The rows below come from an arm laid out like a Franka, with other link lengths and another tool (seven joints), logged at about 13 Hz.
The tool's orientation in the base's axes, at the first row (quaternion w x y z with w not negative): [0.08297, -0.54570, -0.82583, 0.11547]
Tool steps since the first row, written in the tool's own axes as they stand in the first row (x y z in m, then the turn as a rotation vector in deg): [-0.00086, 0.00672, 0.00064, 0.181, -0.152, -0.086]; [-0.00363, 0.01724, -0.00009, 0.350, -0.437, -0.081]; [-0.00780, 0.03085, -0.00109, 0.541, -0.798, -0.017]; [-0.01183, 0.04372, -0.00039, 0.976, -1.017, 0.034]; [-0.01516, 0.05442, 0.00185, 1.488, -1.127, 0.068]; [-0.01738, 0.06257, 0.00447, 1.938, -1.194, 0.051]
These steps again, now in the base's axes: [0.00610, 0.00168, -0.00251, -0.182, 0.118, 0.127]; [0.01665, 0.00318, -0.00480, -0.501, 0.165, 0.204]; [0.03055, 0.00458, -0.00772, -0.911, 0.198, 0.247]; [0.04329, 0.00567, -0.01205, -1.287, 0.511, 0.264]; [0.05344, 0.00642, -0.01725, -1.593, 0.937, 0.268]; [0.06081, 0.00719, -0.02208, -1.824, 1.328, 0.308]
